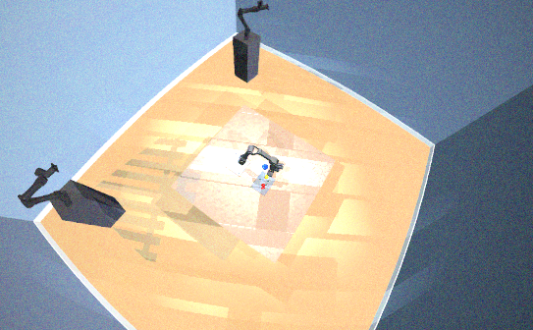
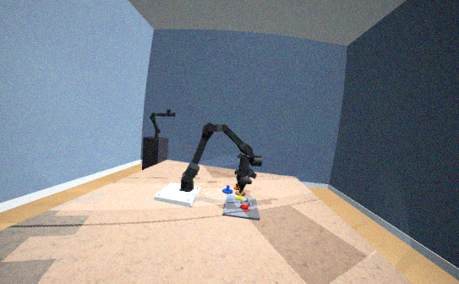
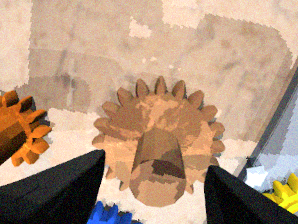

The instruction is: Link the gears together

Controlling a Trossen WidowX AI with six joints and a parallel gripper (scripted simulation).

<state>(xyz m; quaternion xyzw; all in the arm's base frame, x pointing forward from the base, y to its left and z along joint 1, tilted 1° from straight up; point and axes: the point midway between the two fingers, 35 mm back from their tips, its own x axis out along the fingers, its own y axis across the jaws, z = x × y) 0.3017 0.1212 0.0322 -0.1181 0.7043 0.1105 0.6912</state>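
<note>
Right now the white arrow is 6 cm to the right of my gripper tip and 2 cm below it. Round my gripper tip: large brown gear (1 cm below); then small orange gear (3 cm behind, 7 cm to the left, 1 cm below); then blue gear (8 cm behind, 1 cm below).
</note>
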